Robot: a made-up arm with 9 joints.
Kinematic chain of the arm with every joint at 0, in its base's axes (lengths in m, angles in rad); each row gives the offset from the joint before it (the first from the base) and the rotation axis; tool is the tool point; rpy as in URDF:
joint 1: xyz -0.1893 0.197 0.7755 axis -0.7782 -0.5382 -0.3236
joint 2: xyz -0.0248 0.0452 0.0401 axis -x
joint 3: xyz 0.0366 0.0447 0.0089 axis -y
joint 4: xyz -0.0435 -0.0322 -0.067 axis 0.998 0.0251 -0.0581
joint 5: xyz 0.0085 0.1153 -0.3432 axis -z
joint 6: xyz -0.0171 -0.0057 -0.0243 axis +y
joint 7: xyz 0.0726 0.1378 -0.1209 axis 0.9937 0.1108 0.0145
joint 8: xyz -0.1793 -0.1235 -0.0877 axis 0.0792 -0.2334 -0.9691
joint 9: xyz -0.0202 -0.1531 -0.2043 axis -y
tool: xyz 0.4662 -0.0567 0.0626 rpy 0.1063 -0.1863 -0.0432
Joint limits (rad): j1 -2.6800..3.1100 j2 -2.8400..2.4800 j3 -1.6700..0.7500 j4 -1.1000..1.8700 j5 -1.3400..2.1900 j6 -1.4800..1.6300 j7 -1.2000..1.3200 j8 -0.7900..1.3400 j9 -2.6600..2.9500
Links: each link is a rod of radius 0.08 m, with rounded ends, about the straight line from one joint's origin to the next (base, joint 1, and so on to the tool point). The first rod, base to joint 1, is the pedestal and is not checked.
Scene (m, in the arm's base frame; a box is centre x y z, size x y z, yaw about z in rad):
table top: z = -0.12
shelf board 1: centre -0.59 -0.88 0.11 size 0.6 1 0.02 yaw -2.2
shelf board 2: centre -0.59 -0.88 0.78 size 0.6 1 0.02 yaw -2.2
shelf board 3: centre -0.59 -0.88 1.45 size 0.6 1 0.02 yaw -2.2
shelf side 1: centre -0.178 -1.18 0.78 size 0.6 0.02 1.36 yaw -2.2
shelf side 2: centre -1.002 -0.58 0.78 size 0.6 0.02 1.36 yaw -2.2
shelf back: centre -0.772 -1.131 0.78 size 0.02 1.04 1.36 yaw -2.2
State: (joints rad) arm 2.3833 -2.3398 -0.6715 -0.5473 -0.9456 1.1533 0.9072 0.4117 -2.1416
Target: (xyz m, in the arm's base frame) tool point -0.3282 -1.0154 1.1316
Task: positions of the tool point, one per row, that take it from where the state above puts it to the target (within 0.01 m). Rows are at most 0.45 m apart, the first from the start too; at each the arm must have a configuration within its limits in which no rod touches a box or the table.
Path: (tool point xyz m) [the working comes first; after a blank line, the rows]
Joints at the target: 3.0388 -2.2584 -0.9259 -0.9418 -0.9693 0.4731 0.7006 0.3244 -1.8340
Straight joint move there: touches shelf board 2.

1: -0.4058 -0.5668 0.3695
2: -0.3222 -0.4200 0.3814
3: -0.1585 -0.6217 0.7064
4: -0.0414 -0.6214 1.1316
5: -0.1388 -0.7884 1.1361
6: -0.2424 -0.9203 1.1333
7: -0.3283 -1.0154 1.1316

